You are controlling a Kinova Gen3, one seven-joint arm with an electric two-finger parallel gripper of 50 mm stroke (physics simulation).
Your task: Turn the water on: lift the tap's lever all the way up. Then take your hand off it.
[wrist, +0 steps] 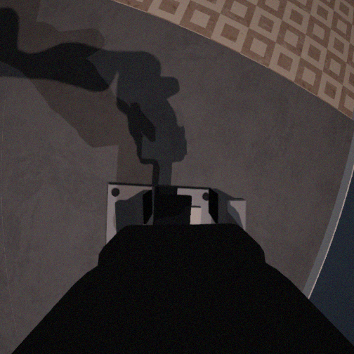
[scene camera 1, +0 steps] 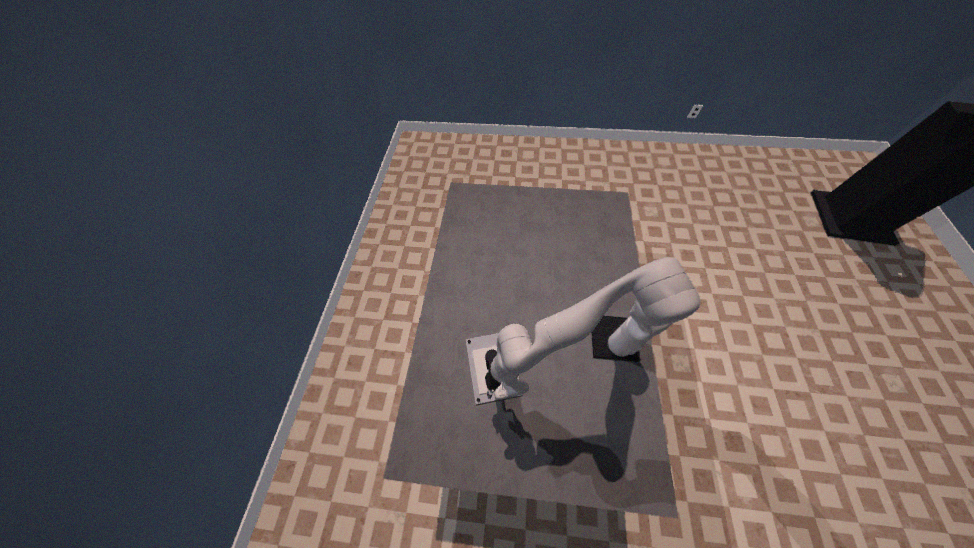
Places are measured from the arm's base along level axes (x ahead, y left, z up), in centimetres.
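Pixels of known places: arm's base, origin of its link: (scene camera 1: 620,344).
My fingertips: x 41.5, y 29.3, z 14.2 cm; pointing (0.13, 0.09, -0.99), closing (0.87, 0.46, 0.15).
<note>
Ahead of a thing's pixels: the offset from my fingertips to its top centre. "spot": to the spot under its first point. Level surfaces: height alone.
The tap's plate {spot: dx +11.3, dy -8.5, dz -14.5 cm} (scene camera 1: 472,368) (wrist: 134,191) is pale grey with dark corner bolts. The tap's black rounded body {dx +2.2, dy -6.5, dz +0.3 cm} (scene camera 1: 490,355) rises from it in the scene view. My gripper (wrist: 180,201) is open over the plate, with no thing gripped. In the wrist view a black bar of the tap (wrist: 172,210) shows between the two spread fingers, nearer the left one. In the scene view my gripper (scene camera 1: 490,393) is small and dark at the plate's near end. The gripper's body hides most of the tap in the wrist view; the lever's angle cannot be told.
The plate lies on a dark grey table top {dz -15.3 cm} (scene camera 1: 531,245) (wrist: 260,150). The white arm (scene camera 1: 572,323) reaches over the table from its black base (scene camera 1: 602,347). The arm's shadow falls beyond the plate. A black pillar (scene camera 1: 892,184) stands at the far right on the tiled floor (scene camera 1: 762,306).
</note>
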